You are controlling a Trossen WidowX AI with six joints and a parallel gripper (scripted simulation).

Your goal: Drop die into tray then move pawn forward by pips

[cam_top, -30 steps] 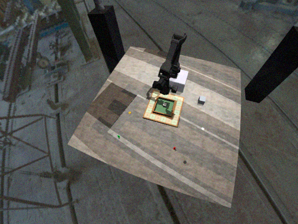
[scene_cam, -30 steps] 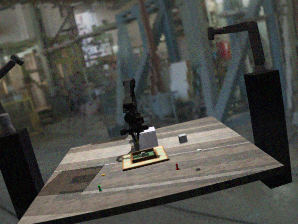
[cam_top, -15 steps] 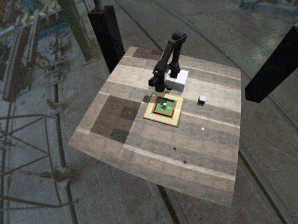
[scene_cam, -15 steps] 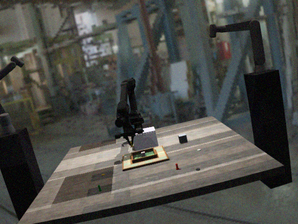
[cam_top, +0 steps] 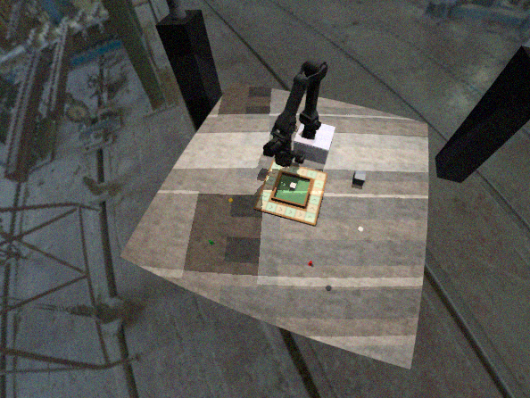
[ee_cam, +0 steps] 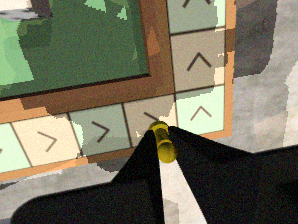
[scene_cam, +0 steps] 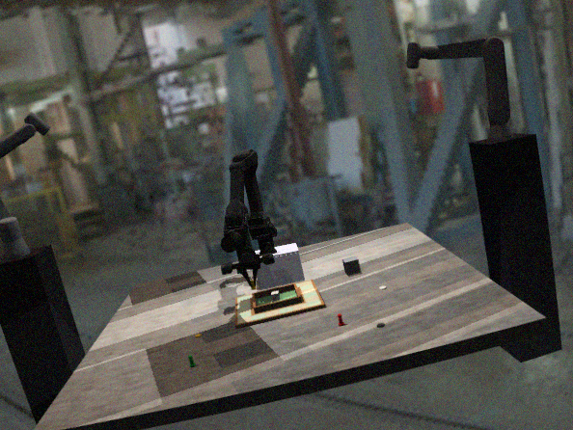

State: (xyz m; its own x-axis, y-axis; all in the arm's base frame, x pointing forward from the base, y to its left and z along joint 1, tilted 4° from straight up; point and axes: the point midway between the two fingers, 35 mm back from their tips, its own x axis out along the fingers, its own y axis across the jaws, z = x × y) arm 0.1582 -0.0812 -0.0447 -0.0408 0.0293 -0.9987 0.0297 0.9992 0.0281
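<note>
The white die lies 100 mm ahead of my gripper tip, 70 mm to the left of it and 20 mm below it. From my gripper tip the other things lie so: grey cube 30 mm behind, 360 mm to the left, 20 mm below; then yellow pawn 10 mm above; then yellow disc 230 mm ahead, 200 mm to the right, 50 mm below.
</note>
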